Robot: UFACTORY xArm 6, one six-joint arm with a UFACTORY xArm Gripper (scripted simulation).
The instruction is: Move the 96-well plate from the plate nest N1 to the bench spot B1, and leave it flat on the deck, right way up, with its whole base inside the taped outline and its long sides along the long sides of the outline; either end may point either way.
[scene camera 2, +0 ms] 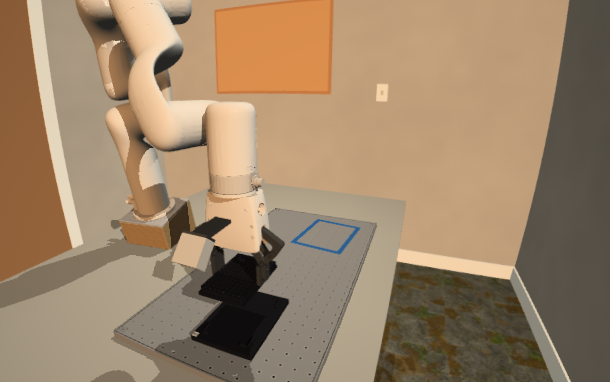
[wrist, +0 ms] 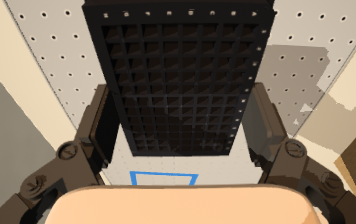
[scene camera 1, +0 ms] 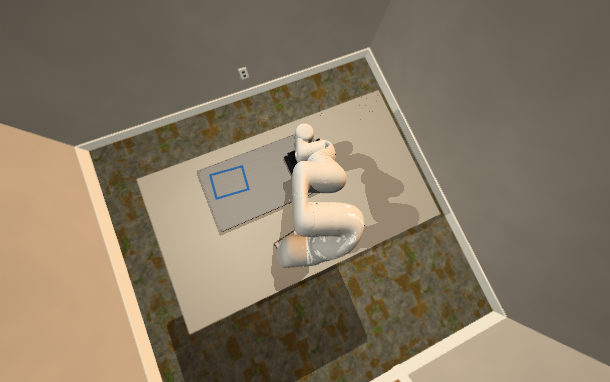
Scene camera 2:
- my gripper: 240, 276
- black 96-well plate: 231, 284
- black plate nest N1: 231, 325
